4 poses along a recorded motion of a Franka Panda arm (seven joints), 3.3 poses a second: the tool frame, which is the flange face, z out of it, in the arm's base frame.
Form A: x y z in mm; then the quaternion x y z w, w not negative.
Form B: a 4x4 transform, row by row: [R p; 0 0 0 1], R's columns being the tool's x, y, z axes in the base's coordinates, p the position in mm. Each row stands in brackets. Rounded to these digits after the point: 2 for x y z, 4 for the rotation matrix.
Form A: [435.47, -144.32, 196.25, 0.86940, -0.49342, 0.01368, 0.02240]
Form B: [[0.5127, -0.8586, 0.0017, 435.47], [-0.8573, -0.5121, -0.0524, -144.32], [0.0459, 0.0254, -0.9986, 196.25], [0, 0, 0, 1]]
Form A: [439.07, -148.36, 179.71, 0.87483, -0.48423, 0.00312, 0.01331]
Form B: [[0.5310, -0.8473, -0.0074, 439.07], [-0.8472, -0.5307, -0.0263, -148.36], [0.0183, 0.0203, -0.9996, 179.71], [0, 0, 0, 1]]
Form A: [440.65, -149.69, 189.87, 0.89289, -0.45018, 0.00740, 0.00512]
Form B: [[0.5946, -0.8040, 0.0086, 440.65], [-0.8039, -0.5946, -0.0158, -149.69], [0.0178, 0.0025, -0.9998, 189.87], [0, 0, 0, 1]]
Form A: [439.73, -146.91, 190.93, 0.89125, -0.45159, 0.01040, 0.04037]
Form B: [[0.5919, -0.8058, -0.0179, 439.73], [-0.8041, -0.5889, -0.0814, -146.91], [0.0550, 0.0626, -0.9965, 190.93], [0, 0, 0, 1]]
